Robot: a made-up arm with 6 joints. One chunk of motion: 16 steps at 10 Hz.
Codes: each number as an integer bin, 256 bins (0 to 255) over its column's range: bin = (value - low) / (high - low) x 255, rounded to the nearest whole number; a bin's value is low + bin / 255 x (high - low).
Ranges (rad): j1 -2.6..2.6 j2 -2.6..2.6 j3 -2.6..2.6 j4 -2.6..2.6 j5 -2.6..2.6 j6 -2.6..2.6
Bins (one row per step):
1: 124 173 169 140 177 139
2: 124 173 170 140 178 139
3: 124 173 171 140 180 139
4: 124 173 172 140 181 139
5: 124 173 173 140 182 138
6: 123 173 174 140 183 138
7: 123 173 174 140 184 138
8: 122 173 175 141 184 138
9: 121 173 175 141 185 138
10: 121 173 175 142 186 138
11: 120 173 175 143 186 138
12: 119 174 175 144 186 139
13: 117 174 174 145 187 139
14: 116 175 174 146 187 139
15: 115 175 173 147 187 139
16: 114 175 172 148 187 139
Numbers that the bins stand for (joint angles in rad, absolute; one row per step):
1: -0.0714 0.9278 0.8463 0.2549 1.0094 0.2345
2: -0.0714 0.9278 0.8667 0.2549 1.0298 0.2345
3: -0.0714 0.9278 0.8871 0.2549 1.0706 0.2345
4: -0.0714 0.9278 0.9075 0.2549 1.0910 0.2345
5: -0.0714 0.9278 0.9278 0.2549 1.1114 0.2141
6: -0.0918 0.9278 0.9482 0.2549 1.1318 0.2141
7: -0.0918 0.9278 0.9482 0.2549 1.1522 0.2141
8: -0.1122 0.9278 0.9686 0.2753 1.1522 0.2141
9: -0.1325 0.9278 0.9686 0.2753 1.1725 0.2141
10: -0.1325 0.9278 0.9686 0.2957 1.1929 0.2141
11: -0.1529 0.9278 0.9686 0.3161 1.1929 0.2141
12: -0.1733 0.9482 0.9686 0.3365 1.1929 0.2345
13: -0.2141 0.9482 0.9482 0.3569 1.2133 0.2345
14: -0.2345 0.9686 0.9482 0.3773 1.2133 0.2345
15: -0.2549 0.9686 0.9278 0.3976 1.2133 0.2345
16: -0.2753 0.9686 0.9075 0.4180 1.2133 0.2345

